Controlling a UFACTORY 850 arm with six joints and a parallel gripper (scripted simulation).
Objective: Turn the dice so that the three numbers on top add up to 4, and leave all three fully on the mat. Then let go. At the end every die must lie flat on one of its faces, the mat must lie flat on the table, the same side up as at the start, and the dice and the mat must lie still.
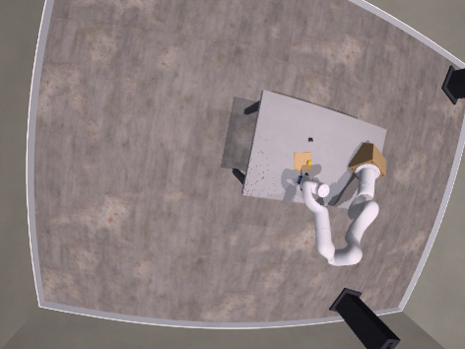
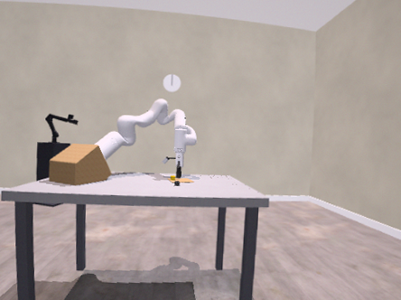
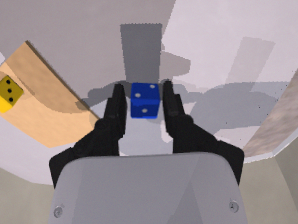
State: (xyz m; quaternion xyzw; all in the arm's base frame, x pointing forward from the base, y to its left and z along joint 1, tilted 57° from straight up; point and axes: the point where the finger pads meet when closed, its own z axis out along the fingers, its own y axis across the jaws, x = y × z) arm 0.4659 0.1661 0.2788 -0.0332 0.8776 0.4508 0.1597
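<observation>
Right now my hand is 10 mm above the blue die. Round my hand: yellow die 150 mm to the right, 10 mm below; tan mat 50 mm ahead, 130 mm to the right, 20 mm below; black die 80 mm ahead, 300 mm to the right, 10 mm below.
</observation>
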